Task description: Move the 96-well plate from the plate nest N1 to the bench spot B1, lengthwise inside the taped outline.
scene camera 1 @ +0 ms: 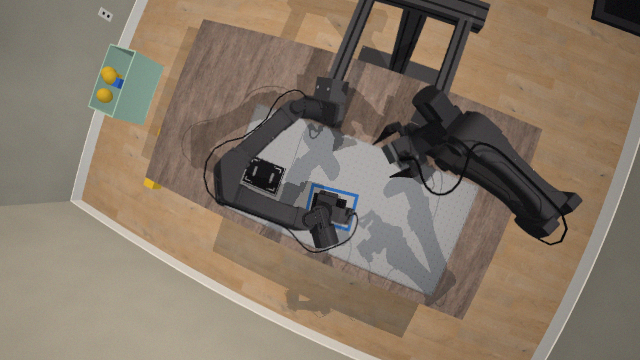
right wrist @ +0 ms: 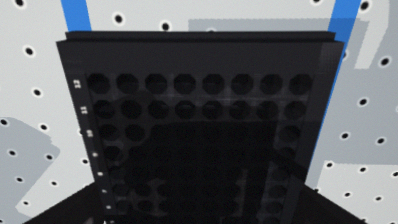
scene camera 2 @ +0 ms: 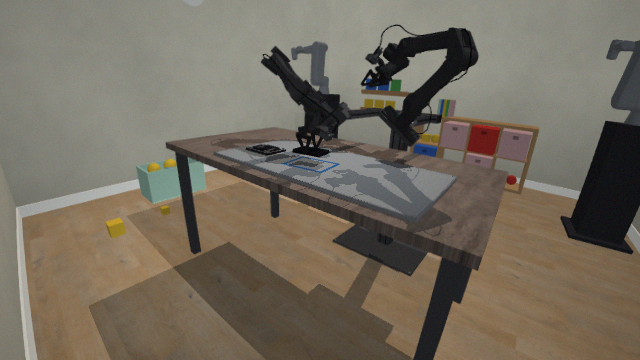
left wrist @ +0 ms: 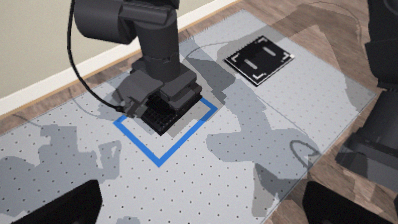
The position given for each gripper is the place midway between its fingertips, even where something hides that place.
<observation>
In view: the left gripper (left wrist: 202, 190), the right gripper (left wrist: 168, 101), a black 96-well plate (right wrist: 178, 119) and a black plate nest (scene camera 1: 265, 169).
The black 96-well plate is seen too in the left wrist view (left wrist: 159, 116). The right gripper is seen too in the right wrist view (right wrist: 199, 191). The black plate nest shows as well in the left wrist view (left wrist: 266, 63).
</observation>
